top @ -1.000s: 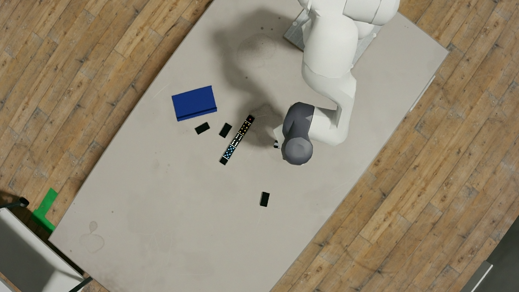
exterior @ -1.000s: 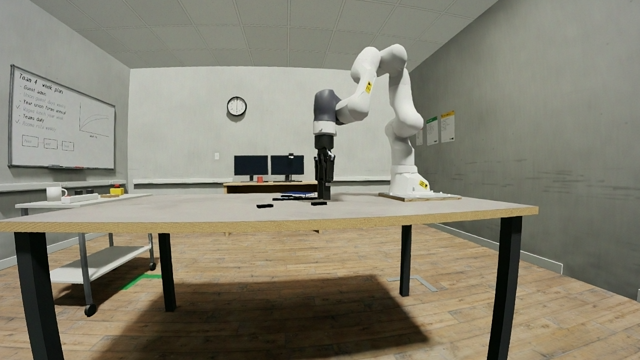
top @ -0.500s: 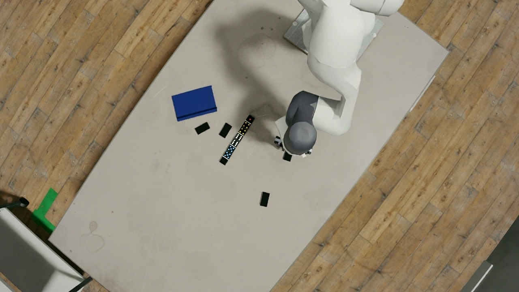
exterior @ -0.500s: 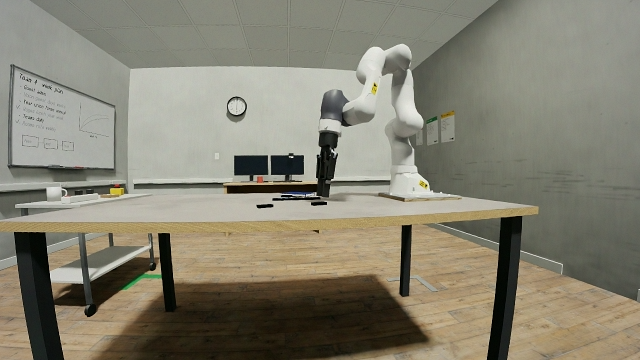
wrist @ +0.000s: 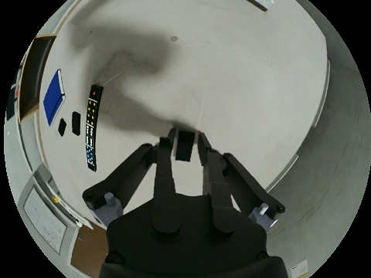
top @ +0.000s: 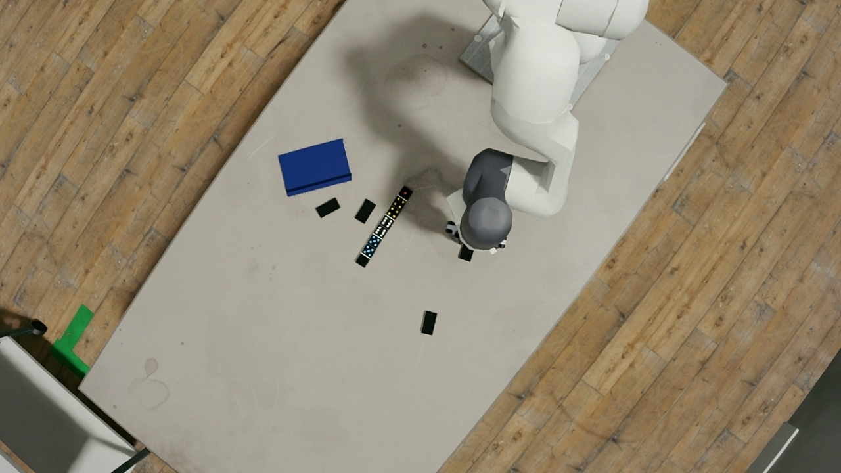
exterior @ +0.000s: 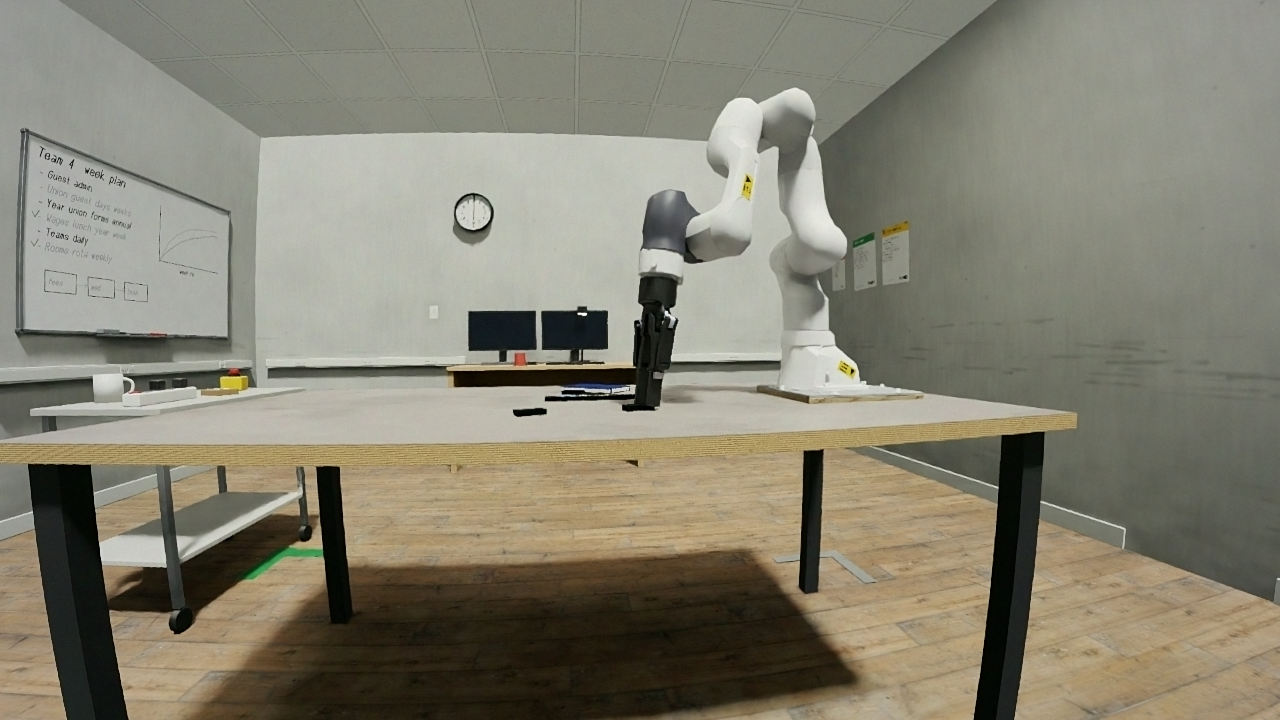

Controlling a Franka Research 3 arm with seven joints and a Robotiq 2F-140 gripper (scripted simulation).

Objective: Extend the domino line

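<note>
Now: hand 2 cm short of the domino, 1 cm to the right of it and 3 cm above it. The rest, counted from my hand: blue book: 9 cm ahead, 41 cm to the right, 3 cm below.
</note>
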